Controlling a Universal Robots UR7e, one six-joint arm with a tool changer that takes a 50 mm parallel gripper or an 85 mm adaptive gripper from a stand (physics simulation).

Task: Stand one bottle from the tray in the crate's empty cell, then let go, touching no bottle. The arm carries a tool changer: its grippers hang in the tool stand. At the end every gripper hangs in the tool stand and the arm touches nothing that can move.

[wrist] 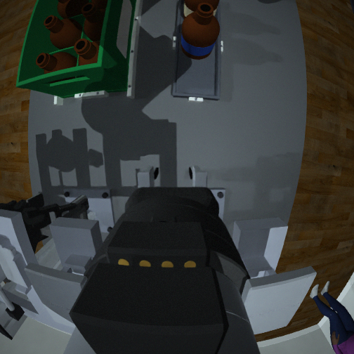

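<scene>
The green crate (75,80) stands at the upper left and holds several brown bottles (64,32); its far part is cut off by the view's edge, and I cannot make out the empty cell. The grey tray (197,94) lies to the right of the crate. A brown bottle with a blue label (199,32) stands upright in it. Behind this, a second brown bottle with a cream label (192,4) shows in part at the top edge. My gripper (173,175), with two light fingers, is open and empty, apart from the crate, the tray and the bottles.
The tool stand's pale brackets (265,245) (75,240) are on both sides of the gripper's black body. The black adaptive gripper (45,215) is at the stand's left part. The wooden floor (327,150) shows past the table's right edge. A person (332,312) shows at the lower right.
</scene>
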